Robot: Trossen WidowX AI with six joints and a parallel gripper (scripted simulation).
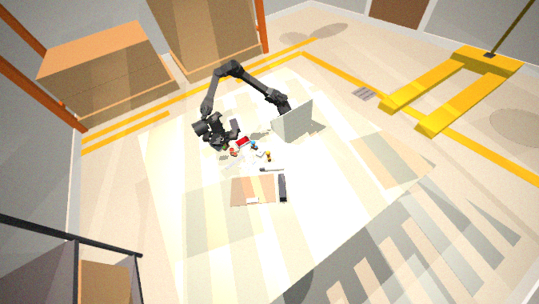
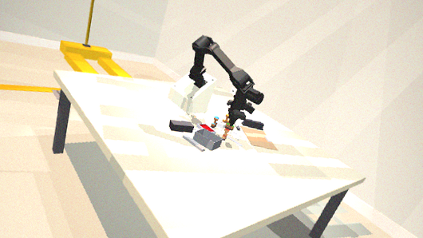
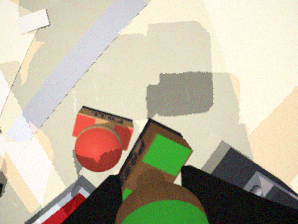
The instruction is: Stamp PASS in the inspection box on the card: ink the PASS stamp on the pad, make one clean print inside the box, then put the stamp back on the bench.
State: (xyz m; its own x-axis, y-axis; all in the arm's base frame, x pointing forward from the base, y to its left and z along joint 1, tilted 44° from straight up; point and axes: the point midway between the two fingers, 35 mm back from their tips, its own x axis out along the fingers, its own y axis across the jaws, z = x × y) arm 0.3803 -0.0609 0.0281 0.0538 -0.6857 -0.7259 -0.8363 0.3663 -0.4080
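The red stamp lies 7 cm below my gripper tip, 2 cm behind it and 1 cm to the left of it. The rest, counted from my gripper tip: grey tray: 13 cm to the right, 8 cm below, 1 cm ahead; green stamp: right at my gripper tip; red ink pad: 11 cm behind, 9 cm below, 4 cm to the right.
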